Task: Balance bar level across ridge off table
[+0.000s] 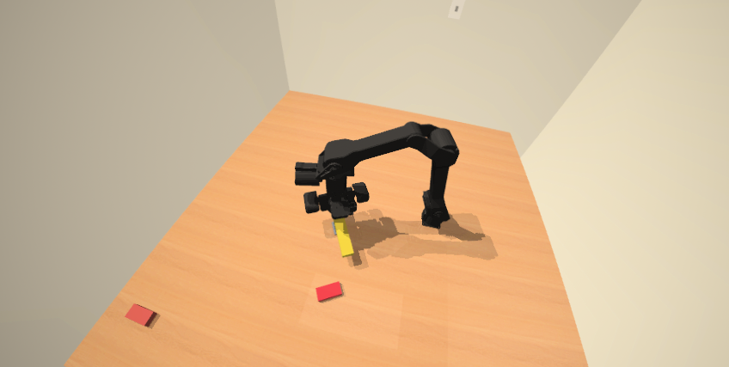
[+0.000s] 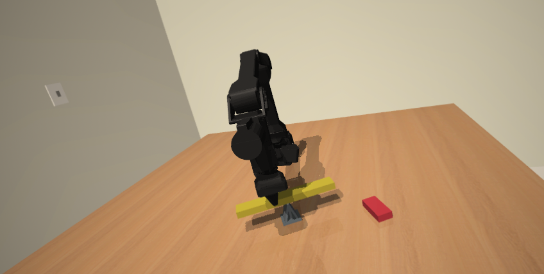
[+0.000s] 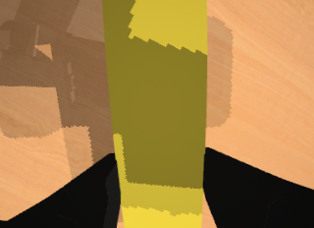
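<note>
The yellow bar lies 1 cm behind my gripper tip and 2 cm to the left of it. The rest, counted from my gripper tip: red block (4 cm behind, 22 cm to the left, 5 cm below).
</note>
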